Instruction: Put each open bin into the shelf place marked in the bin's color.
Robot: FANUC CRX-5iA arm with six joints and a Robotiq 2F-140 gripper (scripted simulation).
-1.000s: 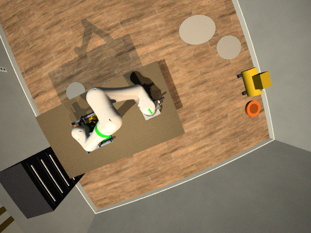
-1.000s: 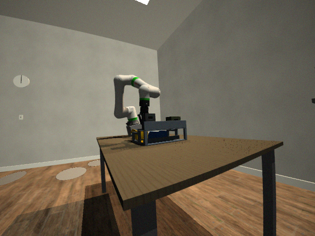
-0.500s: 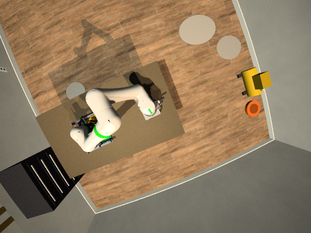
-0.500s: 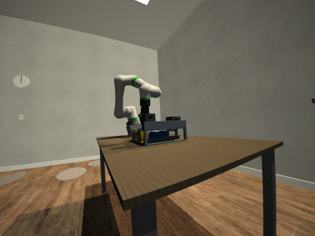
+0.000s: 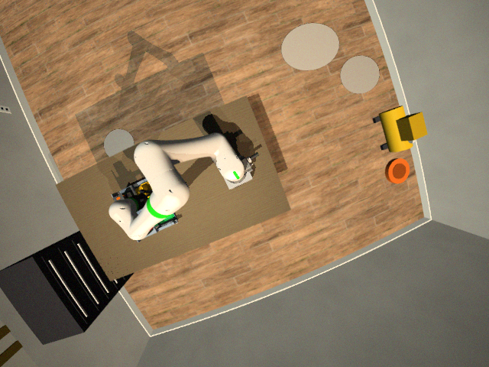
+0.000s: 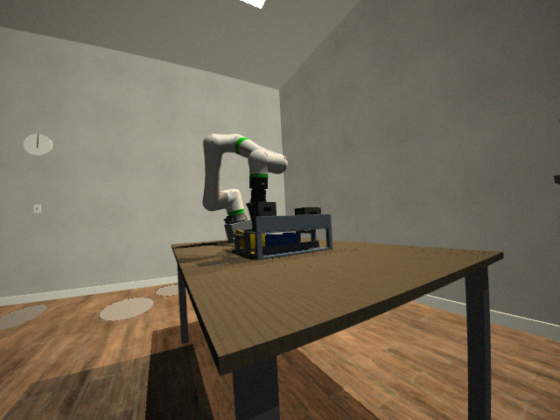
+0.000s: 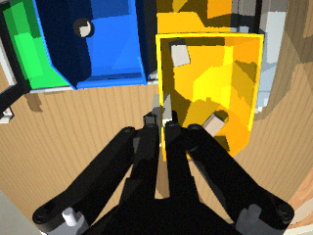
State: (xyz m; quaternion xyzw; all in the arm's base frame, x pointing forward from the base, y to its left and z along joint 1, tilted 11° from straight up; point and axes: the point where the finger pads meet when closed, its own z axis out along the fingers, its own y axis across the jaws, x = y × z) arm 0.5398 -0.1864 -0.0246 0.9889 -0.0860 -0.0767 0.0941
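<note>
Right now the yellow bin is 5 cm to the right of my hand, 4 cm below it and 2 cm behind it. From my hand the other things lie so: blue bin 10 cm ahead, 6 cm below, 5 cm to the left; then blue mark 10 cm below, 10 cm ahead, 5 cm to the left; then yellow mark 10 cm below, 9 cm ahead, 6 cm to the right.
</note>
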